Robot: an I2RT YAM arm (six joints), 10 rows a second.
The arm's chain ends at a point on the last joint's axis. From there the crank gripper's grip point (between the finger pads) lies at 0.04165 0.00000 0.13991 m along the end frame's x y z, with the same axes.
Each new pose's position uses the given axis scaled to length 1; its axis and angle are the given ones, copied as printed.
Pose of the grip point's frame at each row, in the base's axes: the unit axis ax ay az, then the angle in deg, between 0 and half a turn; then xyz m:
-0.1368 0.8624 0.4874 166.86 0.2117 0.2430 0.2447
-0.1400 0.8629 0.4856 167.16 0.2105 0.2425 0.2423
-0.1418 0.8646 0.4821 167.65 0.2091 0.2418 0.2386
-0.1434 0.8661 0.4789 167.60 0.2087 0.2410 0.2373
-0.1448 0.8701 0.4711 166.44 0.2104 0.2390 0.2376
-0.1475 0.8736 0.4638 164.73 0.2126 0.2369 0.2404
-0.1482 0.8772 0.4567 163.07 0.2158 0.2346 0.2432
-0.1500 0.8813 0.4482 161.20 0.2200 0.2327 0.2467
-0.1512 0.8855 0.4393 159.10 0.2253 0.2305 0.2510
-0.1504 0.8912 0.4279 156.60 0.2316 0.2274 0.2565
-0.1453 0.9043 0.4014 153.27 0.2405 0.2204 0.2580
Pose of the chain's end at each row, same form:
-0.1368 0.8624 0.4874 166.86 0.2417 0.1277 0.3290
-0.1400 0.8629 0.4856 167.16 0.2415 0.1278 0.3271
-0.1418 0.8646 0.4821 167.65 0.2412 0.1281 0.3243
-0.1434 0.8661 0.4789 167.60 0.2407 0.1279 0.3239
-0.1448 0.8701 0.4711 166.44 0.2394 0.1269 0.3265
-0.1475 0.8736 0.4638 164.73 0.2376 0.1256 0.3314
-0.1482 0.8772 0.4567 163.07 0.2366 0.1239 0.3361
-0.1500 0.8813 0.4482 161.20 0.2362 0.1231 0.3417
-0.1512 0.8855 0.4393 159.10 0.2361 0.1219 0.3480
-0.1504 0.8912 0.4279 156.60 0.2358 0.1203 0.3557
-0.1453 0.9043 0.4014 153.27 0.2346 0.1180 0.3618

